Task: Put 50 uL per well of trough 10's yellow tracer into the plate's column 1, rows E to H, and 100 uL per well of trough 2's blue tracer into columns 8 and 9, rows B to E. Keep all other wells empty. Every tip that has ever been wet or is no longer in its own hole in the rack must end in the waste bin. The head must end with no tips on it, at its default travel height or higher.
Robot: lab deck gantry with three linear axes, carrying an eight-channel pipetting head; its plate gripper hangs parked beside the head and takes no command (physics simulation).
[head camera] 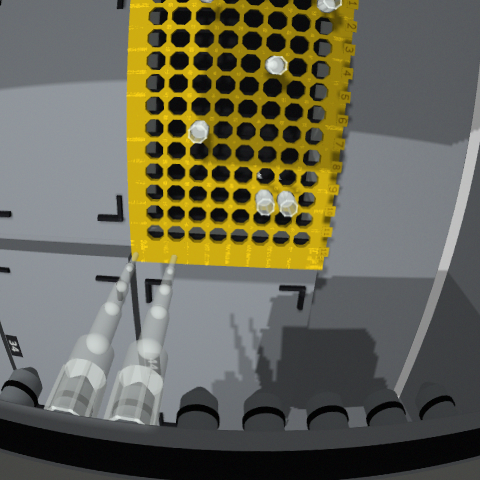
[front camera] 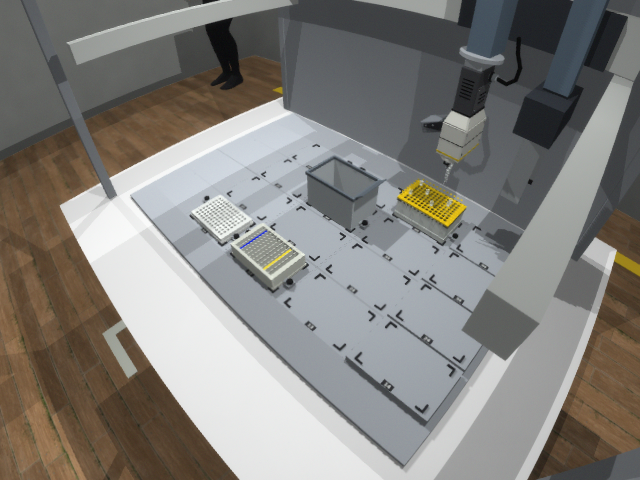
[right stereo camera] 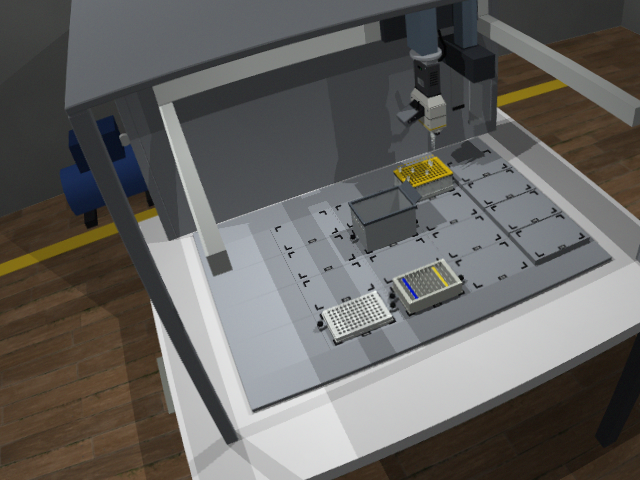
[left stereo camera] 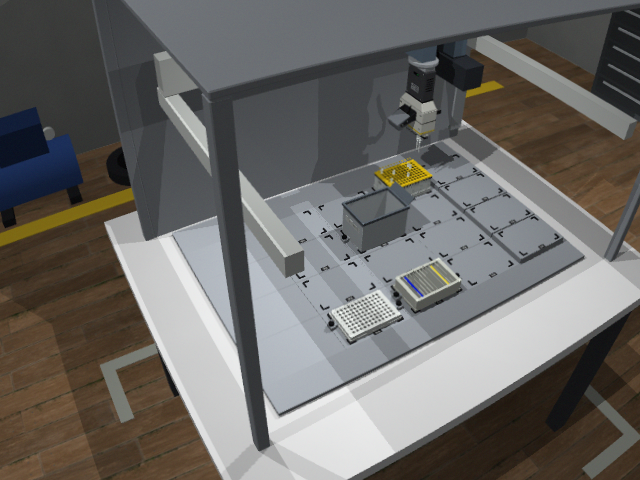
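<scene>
The pipetting head (front camera: 461, 139) (left stereo camera: 424, 116) (right stereo camera: 435, 113) hangs high near the yellow tip rack (front camera: 418, 223) (head camera: 225, 253) (left stereo camera: 421, 188) (right stereo camera: 439, 186). Two clear tips (head camera: 105, 325) (head camera: 156, 320) sit on its second and third channels from the left in the head view; no tracer colour shows in them. The other channels are bare. Several clear tips stand in the rack among dark holes. The trough block (front camera: 258, 271) shows blue (front camera: 253, 239) and yellow (front camera: 277, 259) troughs. No colour shows in the white plate (front camera: 206, 228) (left stereo camera: 374, 329). The parked plate gripper (left stereo camera: 446, 121) (right stereo camera: 467, 114) is open, apart from all labware.
The grey waste bin (front camera: 328, 204) (left stereo camera: 382, 227) (right stereo camera: 390, 227) stands between the rack and the plate and trough block. Its inner floor is hidden. Raised deck plates (left stereo camera: 532, 235) lie at the right in the stereo views. A pale rail (front camera: 563, 206) crosses the front view's right side.
</scene>
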